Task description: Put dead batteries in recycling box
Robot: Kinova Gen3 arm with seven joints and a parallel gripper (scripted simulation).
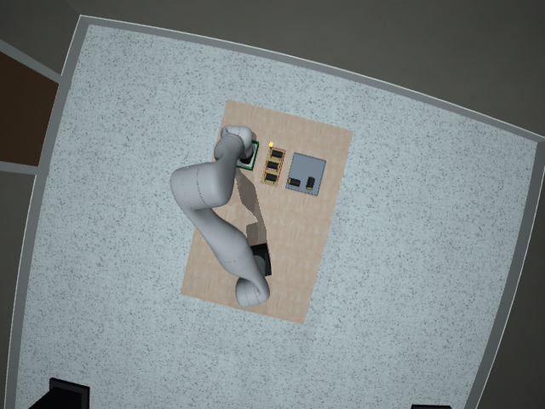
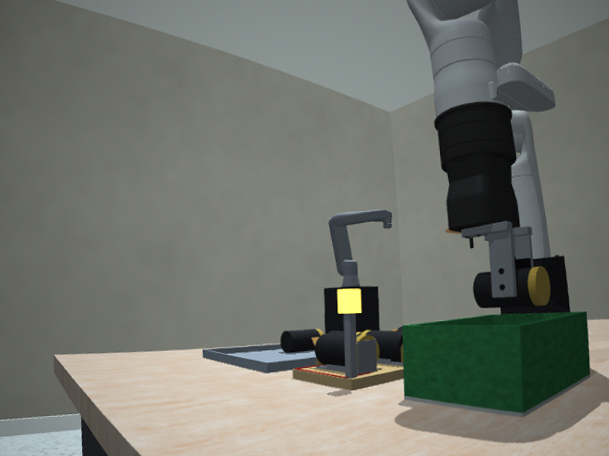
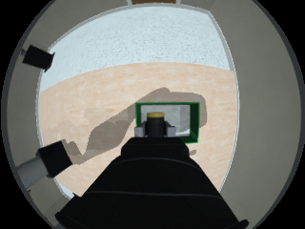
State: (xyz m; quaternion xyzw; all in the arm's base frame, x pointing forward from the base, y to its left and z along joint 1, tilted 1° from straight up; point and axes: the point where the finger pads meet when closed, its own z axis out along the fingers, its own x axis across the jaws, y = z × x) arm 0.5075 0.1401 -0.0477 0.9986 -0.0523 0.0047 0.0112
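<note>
My hand is 3 cm short of the green recycling box and 8 cm above it. Also, from my hand: grey tray (2 cm behind, 33 cm to the right, 9 cm below).
</note>
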